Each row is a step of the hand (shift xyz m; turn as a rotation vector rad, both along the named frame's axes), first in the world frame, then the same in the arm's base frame.
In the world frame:
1: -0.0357 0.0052 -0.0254 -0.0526 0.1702 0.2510
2: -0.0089 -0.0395 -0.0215 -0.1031 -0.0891 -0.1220
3: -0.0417 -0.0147 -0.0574 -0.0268 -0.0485 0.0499
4: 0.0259 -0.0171 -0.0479 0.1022 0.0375 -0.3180
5: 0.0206 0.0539 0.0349 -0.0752 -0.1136 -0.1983
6: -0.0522 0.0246 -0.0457 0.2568 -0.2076 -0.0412
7: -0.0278 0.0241 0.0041 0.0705 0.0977 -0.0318
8: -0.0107 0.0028 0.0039 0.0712 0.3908 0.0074
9: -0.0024 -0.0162 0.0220 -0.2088 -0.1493 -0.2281
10: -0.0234 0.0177 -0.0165 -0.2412 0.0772 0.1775
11: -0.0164 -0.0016 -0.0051 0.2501 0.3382 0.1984
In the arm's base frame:
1: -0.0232 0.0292 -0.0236 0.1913 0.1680 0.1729
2: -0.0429 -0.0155 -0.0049 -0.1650 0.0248 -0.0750
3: -0.0528 0.0195 -0.0457 -0.0349 0.0061 0.0656
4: -0.0162 -0.0379 -0.0395 -0.0257 -0.1164 -0.3143
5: 0.0648 0.0147 0.0114 -0.1956 -0.0228 -0.1382
6: -0.0235 0.0499 -0.0488 -0.0429 -0.3291 0.0250
7: 0.0058 0.0364 -0.0036 0.1024 -0.0160 -0.0692
8: -0.0021 0.0111 0.0031 0.3456 0.1362 -0.1410
9: -0.0064 -0.0027 0.0265 -0.3032 0.0687 -0.1458
10: -0.0039 0.0263 -0.0206 -0.0047 0.2711 0.1488
11: -0.0115 0.0124 -0.0033 0.4625 -0.0137 0.0464

